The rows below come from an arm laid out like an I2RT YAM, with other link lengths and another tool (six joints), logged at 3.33 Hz.
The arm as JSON. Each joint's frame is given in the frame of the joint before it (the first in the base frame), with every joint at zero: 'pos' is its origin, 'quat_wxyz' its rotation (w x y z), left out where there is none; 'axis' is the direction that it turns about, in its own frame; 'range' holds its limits. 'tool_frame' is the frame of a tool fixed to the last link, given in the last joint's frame.
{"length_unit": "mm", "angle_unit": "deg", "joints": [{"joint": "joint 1", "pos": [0.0, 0.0, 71.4], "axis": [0.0, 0.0, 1.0], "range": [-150.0, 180.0]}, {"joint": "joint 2", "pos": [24.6, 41.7, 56.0], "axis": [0.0, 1.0, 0.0], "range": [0.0, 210.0]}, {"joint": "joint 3", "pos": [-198.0, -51.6, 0.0], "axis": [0.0, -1.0, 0.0], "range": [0.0, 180.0]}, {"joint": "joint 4", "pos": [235.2, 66.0, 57.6], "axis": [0.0, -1.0, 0.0], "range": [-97.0, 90.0]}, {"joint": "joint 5", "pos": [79.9, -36.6, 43.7], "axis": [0.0, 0.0, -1.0], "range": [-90.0, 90.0]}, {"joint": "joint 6", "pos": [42.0, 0.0, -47.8], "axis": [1.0, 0.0, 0.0], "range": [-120.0, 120.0]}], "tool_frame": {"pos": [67.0, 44.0, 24.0], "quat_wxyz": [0.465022, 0.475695, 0.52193, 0.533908]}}
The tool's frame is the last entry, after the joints.
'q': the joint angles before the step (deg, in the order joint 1, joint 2, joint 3, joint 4, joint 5, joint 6). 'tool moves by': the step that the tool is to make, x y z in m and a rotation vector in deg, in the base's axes. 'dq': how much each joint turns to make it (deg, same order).
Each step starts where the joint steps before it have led.
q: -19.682, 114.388, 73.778, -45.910, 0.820, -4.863
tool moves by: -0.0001, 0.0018, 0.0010, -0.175, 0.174, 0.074
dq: 0.364, -0.201, 0.047, -0.358, 0.240, 0.276
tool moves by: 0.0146, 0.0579, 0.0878, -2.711, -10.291, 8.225
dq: 9.837, -14.158, 2.134, -5.691, 0.304, 1.553
